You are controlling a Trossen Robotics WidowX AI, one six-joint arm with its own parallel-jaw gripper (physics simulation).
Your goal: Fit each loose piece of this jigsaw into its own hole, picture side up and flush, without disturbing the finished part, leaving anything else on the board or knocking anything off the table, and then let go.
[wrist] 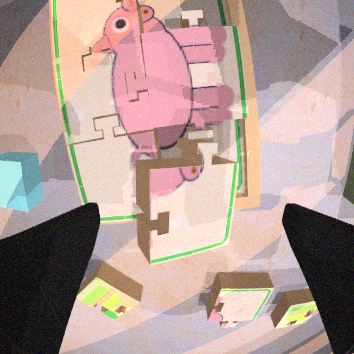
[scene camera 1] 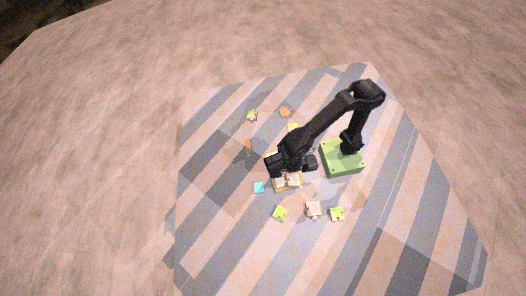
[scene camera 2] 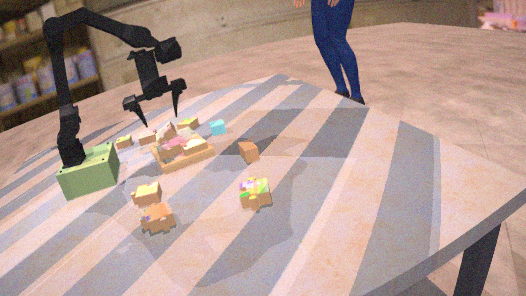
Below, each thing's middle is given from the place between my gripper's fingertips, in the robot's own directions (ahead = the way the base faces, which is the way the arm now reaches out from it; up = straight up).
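Here is the jigsaw board [scene camera 2: 168,165], and I see that it is 70 mm below my hand, 50 mm to the right of it and 30 mm ahead of it.
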